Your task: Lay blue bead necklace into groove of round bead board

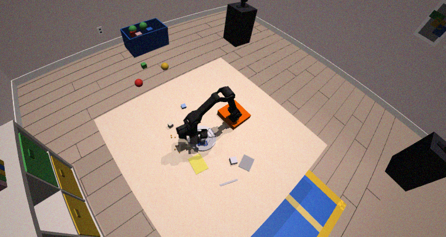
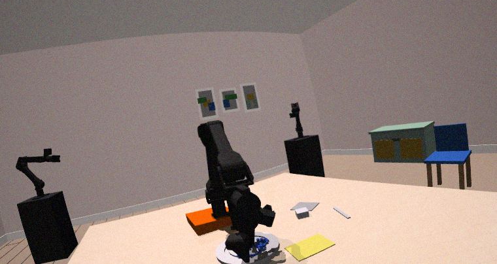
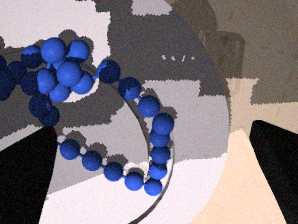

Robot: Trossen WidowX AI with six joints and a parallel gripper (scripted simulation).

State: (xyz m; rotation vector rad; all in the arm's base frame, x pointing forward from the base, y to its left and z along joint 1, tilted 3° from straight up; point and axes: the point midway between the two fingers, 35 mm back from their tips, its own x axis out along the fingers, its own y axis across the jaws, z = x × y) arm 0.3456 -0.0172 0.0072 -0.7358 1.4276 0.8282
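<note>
Right now the round bead board is 60 mm behind my gripper tip, 10 mm to the left of it and 10 mm below it. From my gripper tip the other things lie so: yellow sheet: 160 mm to the left, 60 mm ahead, 20 mm below; then small grey block: 280 mm to the left, 140 mm behind, 10 mm below; then pale cube: 200 mm to the right, 70 mm ahead.
</note>
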